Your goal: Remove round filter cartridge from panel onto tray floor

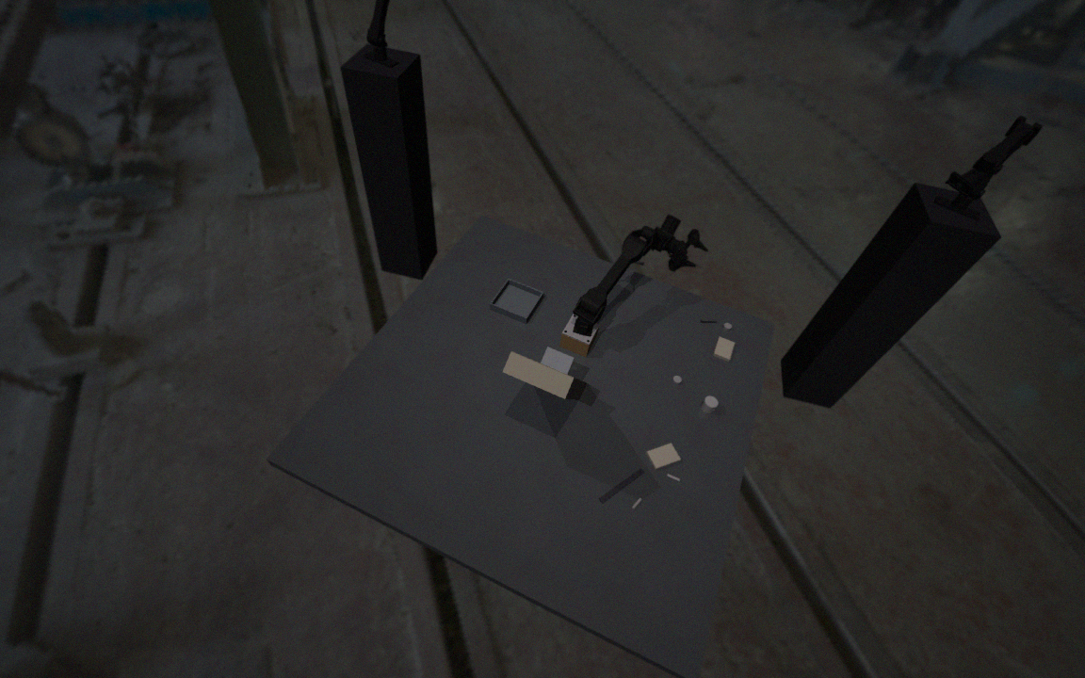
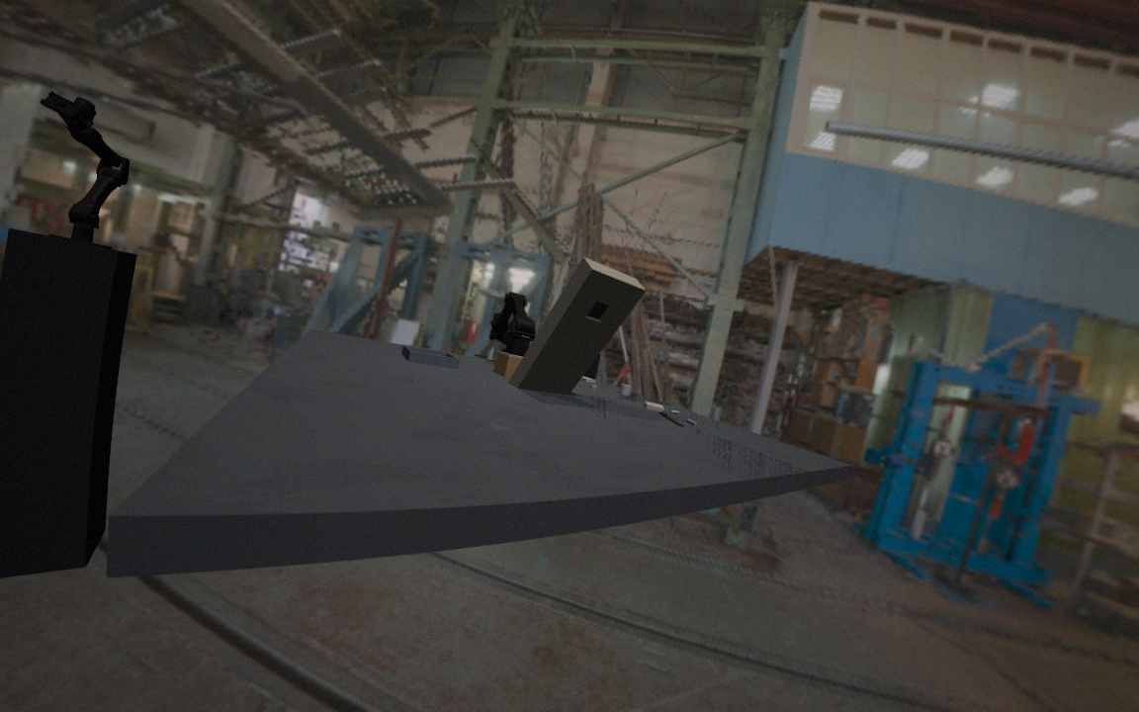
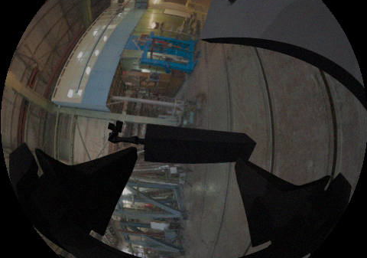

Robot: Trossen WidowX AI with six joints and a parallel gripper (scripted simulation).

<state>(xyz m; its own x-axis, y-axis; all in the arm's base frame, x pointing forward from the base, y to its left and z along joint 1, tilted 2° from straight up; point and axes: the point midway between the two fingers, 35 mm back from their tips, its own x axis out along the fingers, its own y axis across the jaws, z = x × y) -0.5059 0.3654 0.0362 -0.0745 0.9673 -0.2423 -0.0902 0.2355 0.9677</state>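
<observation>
Right now my gripper tip is 870 mm short of the round filter cartridge, 470 mm to the left of it and 190 mm below it. Also, from my gripper tip: grey square tray: 670 mm to the right, 400 mm ahead, 70 mm below.
</observation>
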